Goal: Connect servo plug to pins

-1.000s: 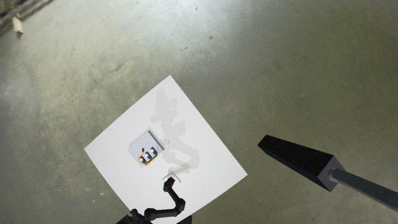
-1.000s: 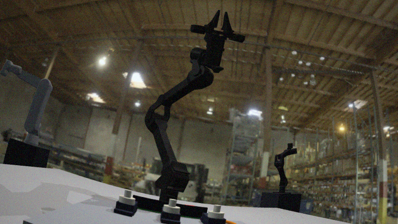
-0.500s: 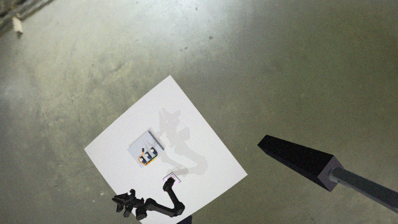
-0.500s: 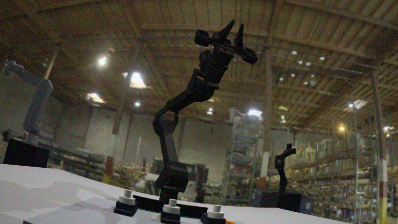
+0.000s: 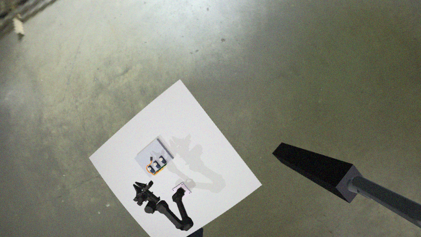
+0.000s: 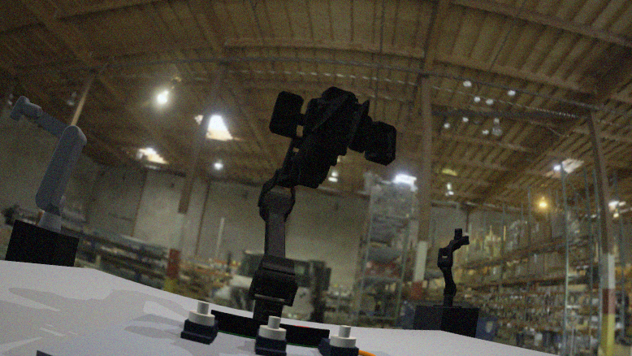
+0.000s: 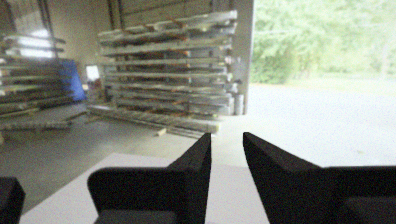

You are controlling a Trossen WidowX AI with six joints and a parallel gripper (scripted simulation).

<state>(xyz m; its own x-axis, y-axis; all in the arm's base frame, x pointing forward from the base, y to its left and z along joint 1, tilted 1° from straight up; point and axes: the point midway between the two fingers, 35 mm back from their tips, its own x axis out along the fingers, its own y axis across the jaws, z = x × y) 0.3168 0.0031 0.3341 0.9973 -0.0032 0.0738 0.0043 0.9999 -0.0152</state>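
Now: gripper tip 330 mm above the pale grey holder, 100 mm short of it and 70 mm to the left of it. From my gripper tip the other things lie so: red band 280 mm below, 50 mm behind, 10 mm to the right.
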